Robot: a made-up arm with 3 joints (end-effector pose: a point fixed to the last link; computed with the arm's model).
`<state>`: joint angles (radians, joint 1 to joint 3).
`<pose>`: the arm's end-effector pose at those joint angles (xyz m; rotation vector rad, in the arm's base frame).
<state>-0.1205 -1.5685 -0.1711</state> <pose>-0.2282 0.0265 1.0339 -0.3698 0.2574 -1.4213</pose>
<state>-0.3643 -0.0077 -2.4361</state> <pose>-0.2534 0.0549 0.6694 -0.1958 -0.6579 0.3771</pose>
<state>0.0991 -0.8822 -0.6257</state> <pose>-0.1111 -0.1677 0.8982 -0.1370 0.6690 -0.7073</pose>
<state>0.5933 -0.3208 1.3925</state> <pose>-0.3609 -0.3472 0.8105 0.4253 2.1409 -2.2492</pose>
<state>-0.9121 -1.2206 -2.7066</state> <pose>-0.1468 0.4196 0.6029 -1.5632 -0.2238 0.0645</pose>
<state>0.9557 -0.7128 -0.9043</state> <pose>0.1418 -0.2076 0.8990 -0.3397 1.2323 0.1410</pose>
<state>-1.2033 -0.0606 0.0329</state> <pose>-0.0078 -0.0887 0.2562 1.5124 0.1031 -0.8682</pose>
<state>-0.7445 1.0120 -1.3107</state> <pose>0.1127 0.0388 0.3129 1.3173 -0.3925 0.2122</pose>
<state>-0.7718 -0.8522 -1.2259</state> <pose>-0.1889 0.0819 0.7412 -0.2227 -0.1548 -0.8248</pose>
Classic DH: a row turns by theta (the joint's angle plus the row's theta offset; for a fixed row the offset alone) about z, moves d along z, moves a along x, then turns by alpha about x. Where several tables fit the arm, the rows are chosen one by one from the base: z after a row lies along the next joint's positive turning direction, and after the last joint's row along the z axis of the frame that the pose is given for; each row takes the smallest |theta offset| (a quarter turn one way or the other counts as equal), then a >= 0, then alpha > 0; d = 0 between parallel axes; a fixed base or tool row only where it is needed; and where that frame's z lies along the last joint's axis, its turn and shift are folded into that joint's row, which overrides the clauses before.
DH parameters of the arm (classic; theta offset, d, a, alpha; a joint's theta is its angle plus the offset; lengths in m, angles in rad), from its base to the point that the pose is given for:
base (fixed): -0.1018 0.6814 0.0964 -0.923
joint 1: -1.5093 0.1431 -0.1395 -1.4897
joint 2: -1.1776 -0.3345 -0.2008 1.2516
joint 3: 0.6192 -0.0953 -0.1008 -2.2514
tool (fixed): -2.4164 0.2217 0 0

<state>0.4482 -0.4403 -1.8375</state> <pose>-0.0709 -0.0911 0.9118 -0.1359 0.4058 0.5564</pose>
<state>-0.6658 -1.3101 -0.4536</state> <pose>-0.2753 0.0857 0.8328 -0.0604 0.0213 -1.4866</pose>
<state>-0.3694 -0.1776 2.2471</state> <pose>-0.4407 0.0893 0.4805 -1.3175 -1.4742 1.3121</pose>
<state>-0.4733 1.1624 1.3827</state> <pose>-0.1906 0.3408 0.1291 -1.4212 -2.6226 -0.0038</pose>
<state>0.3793 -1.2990 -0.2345</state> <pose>-0.0522 -0.1536 1.0619 -0.4527 0.7191 -0.9492</pose>
